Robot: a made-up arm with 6 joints.
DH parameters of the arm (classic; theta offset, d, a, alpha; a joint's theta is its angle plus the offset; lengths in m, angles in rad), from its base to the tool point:
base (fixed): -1.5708 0.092 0 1.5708
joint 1: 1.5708 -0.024 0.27 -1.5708
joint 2: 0 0.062 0.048 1.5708
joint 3: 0 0.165 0.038 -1.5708
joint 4: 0 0.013 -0.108 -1.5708
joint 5: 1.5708 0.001 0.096 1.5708
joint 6: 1.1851 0 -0.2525 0
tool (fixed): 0.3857 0.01 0 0
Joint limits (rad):
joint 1: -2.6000..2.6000
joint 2: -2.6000..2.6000
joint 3: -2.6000..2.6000
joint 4: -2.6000..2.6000
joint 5: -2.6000..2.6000
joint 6: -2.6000..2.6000
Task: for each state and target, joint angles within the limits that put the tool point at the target. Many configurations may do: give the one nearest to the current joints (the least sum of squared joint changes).
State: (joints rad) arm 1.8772 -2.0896 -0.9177 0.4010 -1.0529 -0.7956
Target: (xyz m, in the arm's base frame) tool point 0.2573 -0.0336 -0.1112
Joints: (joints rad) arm 1.7713 -2.3277 -0.7925 0.4049 -1.1680 -0.7505
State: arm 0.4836 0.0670 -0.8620 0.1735 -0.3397 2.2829
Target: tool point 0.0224 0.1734 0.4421
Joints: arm 0.9241 0.1674 -0.5278 0.1656 -0.8347 2.4949
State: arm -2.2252 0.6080 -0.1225 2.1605 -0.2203 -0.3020
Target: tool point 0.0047 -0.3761 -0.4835
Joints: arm -2.6000 0.6416 -0.1013 1.5525 -0.1068 0.0909
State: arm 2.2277 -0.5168 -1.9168 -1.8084 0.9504 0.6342
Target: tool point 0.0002 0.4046 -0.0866
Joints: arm 1.4981 -0.6610 -2.1520 -1.8652 1.0071 0.2483
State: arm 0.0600 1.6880 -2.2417 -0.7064 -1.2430 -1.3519
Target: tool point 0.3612 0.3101 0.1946
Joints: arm 0.7948 2.2415 -2.4151 -0.1089 -1.2025 -0.8214
